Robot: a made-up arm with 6 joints.
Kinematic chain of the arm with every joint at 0, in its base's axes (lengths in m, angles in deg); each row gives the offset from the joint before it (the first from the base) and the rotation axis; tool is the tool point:
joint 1: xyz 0 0 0.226 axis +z
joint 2: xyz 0 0.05 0 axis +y
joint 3: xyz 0 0 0.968 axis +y
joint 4: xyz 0 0 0.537 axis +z
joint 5: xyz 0 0 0 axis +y
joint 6: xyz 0 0 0.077 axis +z
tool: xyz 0 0 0
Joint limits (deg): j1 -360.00..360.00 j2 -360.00..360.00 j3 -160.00..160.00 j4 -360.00..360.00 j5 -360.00..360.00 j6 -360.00..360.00
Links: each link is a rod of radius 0.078 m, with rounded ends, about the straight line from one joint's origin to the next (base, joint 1, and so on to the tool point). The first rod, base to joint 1, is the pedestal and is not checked.
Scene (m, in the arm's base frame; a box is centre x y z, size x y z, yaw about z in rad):
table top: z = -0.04
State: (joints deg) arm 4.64 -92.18 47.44 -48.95 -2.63 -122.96
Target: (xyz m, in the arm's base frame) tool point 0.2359 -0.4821 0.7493
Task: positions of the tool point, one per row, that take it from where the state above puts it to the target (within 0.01 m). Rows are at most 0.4 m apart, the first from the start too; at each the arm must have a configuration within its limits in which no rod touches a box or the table.
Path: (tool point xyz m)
1: -1.2540 -0.3791 0.7151
2: -1.0313 -0.6226 0.7871
3: -0.7657 -0.7761 0.8375
4: -0.4912 -0.8375 0.8648
5: -0.2377 -0.8177 0.8688
6: -0.0266 -0.7359 0.8498
7: 0.1312 -0.6164 0.8092
8: 0.2359 -0.4821 0.7493

